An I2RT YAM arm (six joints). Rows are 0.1 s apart.
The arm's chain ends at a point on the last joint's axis. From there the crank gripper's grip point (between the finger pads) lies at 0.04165 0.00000 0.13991 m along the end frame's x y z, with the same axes.
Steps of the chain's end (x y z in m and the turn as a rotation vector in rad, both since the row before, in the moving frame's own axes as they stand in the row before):
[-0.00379 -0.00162 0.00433 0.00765 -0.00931 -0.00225]
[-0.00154 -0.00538 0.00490 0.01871 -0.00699 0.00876]
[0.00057 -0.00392 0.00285 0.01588 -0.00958 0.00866]
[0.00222 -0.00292 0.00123 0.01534 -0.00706 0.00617]
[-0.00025 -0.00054 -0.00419 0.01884 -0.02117 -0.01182]
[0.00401 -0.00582 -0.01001 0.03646 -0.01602 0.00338]
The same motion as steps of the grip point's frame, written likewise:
[-0.00510 -0.00278 0.00471 0.00765 -0.00931 -0.00225]
[-0.00251 -0.00764 0.00517 0.01871 -0.00699 0.00876]
[-0.00076 -0.00579 0.00323 0.01588 -0.00958 0.00866]
[0.00124 -0.00481 0.00151 0.01534 -0.00706 0.00617]
[-0.00324 -0.00366 -0.00337 0.01884 -0.02117 -0.01182]
[0.00177 -0.01079 -0.00945 0.03646 -0.01602 0.00338]

